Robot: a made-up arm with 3 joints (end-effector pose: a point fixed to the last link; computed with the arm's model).
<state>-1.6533 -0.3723 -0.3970</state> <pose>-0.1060 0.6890 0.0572 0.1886 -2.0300 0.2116</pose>
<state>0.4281 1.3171 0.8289</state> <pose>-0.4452 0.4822 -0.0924 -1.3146 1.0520 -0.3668</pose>
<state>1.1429 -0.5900 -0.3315</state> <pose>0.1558 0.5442 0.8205 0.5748 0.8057 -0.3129</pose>
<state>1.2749 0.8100 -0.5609</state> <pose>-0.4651 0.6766 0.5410 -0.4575 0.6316 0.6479</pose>
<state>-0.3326 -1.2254 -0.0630</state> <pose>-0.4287 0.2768 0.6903 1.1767 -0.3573 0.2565</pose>
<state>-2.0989 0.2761 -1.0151</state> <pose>0.3610 0.7354 0.2190 -0.5969 -3.0473 -0.3005</pose>
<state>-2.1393 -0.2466 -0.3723</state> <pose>0.1277 0.7069 0.0632 -0.0090 -2.4954 0.1597</pose>
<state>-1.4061 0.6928 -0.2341</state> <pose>0.3935 0.6769 0.0622 -0.7183 -1.5374 -0.5581</pose>
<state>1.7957 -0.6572 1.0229</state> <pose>0.3971 0.5190 0.6517 0.9675 2.7108 -0.0788</pose>
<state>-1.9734 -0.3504 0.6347</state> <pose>0.0273 0.6909 0.0443 -0.0229 -1.3200 0.2253</pose>
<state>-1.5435 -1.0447 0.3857</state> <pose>-0.3917 0.4173 0.0755 0.4585 -1.0602 0.8458</pose>
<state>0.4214 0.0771 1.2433</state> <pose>-0.2589 0.7608 0.4683 -0.0648 1.6614 0.0017</pose>
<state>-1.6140 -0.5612 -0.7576</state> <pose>-0.2090 0.6290 0.0482 0.4545 -2.3168 0.2965</pose>
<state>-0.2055 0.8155 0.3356</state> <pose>-0.1208 0.6834 -0.0986 -0.7766 0.1295 -0.3022</pose>
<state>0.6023 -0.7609 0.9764</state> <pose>-0.0460 0.4932 0.8527 0.8350 1.4992 0.2879</pose>
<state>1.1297 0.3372 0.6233</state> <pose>-0.2650 0.7519 0.5869 -0.3162 1.7182 0.1585</pose>
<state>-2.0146 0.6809 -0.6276</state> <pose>0.5242 0.6561 0.3110 -0.8489 -2.4584 -0.7279</pose>
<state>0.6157 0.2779 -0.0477</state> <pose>-0.2933 0.7693 0.4466 -0.2277 0.5569 0.1032</pose>
